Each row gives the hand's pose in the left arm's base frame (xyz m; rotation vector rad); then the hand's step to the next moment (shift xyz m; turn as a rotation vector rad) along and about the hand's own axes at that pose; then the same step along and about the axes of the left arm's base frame.
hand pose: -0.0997 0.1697 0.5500 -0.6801 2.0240 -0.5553
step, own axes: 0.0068 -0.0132 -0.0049 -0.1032 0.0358 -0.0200
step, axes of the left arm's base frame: -0.0040 -0.0137 0.0064 0.0195 0.0966 0.0512
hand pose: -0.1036 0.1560 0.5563 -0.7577 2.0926 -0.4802
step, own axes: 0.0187 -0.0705 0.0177 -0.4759 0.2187 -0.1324
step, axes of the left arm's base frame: 0.0300 -0.0661 0.0193 0.0387 0.4879 0.2287
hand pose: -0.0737 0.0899 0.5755 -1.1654 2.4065 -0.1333
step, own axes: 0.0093 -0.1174 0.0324 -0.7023 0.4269 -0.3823
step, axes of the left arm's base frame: 0.0938 -0.0782 0.0007 -0.1007 0.7657 0.4745
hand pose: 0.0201 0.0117 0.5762 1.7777 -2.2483 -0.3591
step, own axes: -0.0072 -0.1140 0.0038 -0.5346 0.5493 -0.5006
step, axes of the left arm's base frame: 0.1042 -0.0184 -0.0432 -0.2088 0.6255 0.6350
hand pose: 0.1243 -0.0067 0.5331 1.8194 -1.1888 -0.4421
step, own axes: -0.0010 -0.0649 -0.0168 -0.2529 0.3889 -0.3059
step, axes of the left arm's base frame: 0.0465 0.0182 -0.0447 -0.1216 0.3109 0.4442
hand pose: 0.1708 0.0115 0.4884 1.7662 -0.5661 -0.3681
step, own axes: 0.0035 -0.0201 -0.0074 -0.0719 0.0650 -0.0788
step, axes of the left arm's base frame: 0.0105 0.0080 -0.0172 -0.0305 0.0908 0.0802
